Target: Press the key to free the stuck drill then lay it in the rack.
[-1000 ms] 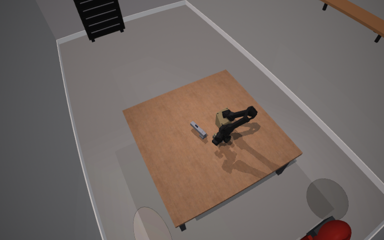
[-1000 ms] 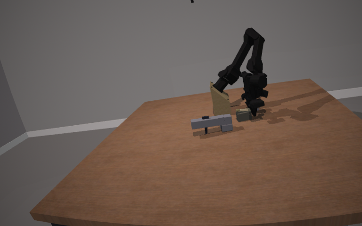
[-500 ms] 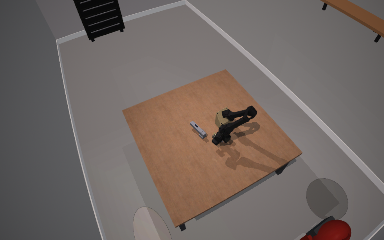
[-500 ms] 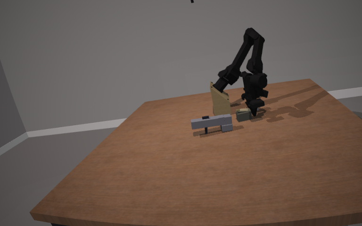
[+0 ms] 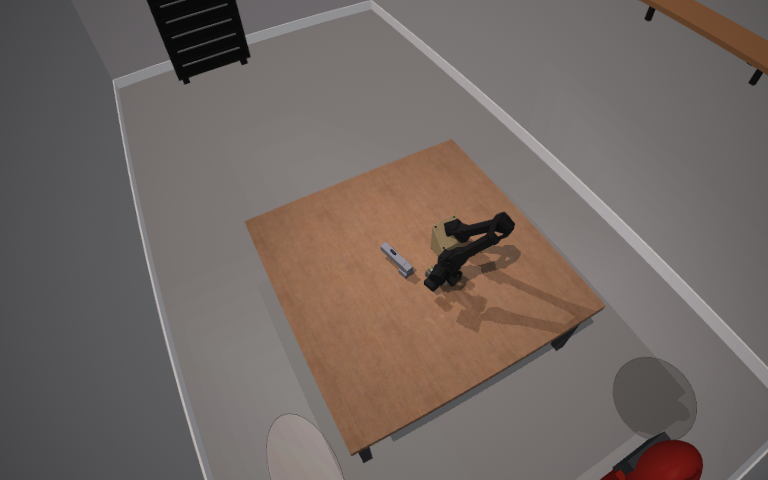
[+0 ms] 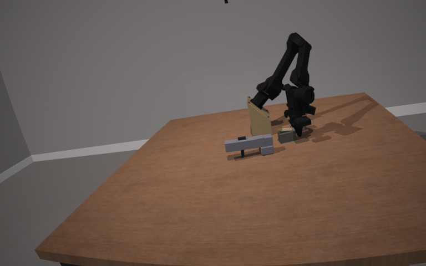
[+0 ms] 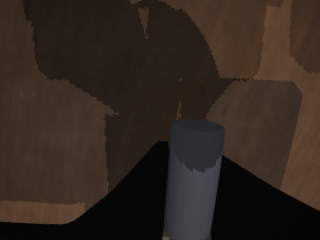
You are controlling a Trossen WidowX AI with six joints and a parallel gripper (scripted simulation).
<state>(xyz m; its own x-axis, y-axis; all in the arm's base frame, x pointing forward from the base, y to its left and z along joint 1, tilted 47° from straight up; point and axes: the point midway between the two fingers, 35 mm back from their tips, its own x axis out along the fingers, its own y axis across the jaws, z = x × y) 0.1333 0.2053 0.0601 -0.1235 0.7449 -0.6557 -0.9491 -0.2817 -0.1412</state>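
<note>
My gripper tip is now 4 cm to the left of the drill, 4 cm below it and 1 cm short of it. Round my gripper tip: dark olive rack (5 cm to the right, 1 cm ahead, 1 cm above); then dark key (22 cm to the right, 14 cm ahead, 5 cm above); then grey housing block (19 cm to the right, 13 cm ahead, 4 cm above).
</note>
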